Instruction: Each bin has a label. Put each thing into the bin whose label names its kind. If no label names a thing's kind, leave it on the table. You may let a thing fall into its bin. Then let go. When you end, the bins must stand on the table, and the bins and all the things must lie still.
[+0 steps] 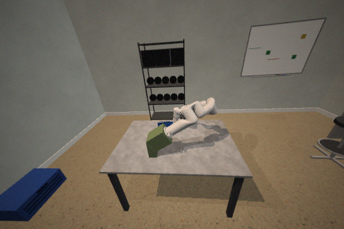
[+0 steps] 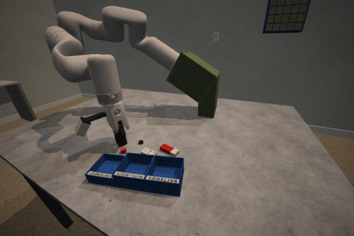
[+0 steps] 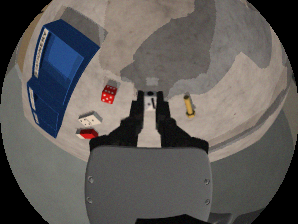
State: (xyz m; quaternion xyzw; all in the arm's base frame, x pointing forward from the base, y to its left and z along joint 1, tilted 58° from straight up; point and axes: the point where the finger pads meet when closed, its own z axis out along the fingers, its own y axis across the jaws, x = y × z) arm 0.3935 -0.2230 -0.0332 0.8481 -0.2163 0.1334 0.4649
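My gripper is now 1 cm above the small silver piece. The rest, counted from my hand: black nut: 3 cm behind, 7 cm to the left, 2 cm below; red die: 4 cm ahead, 4 cm to the left, 1 cm below; brass bolt: 4 cm behind, 4 cm to the right, 2 cm below.
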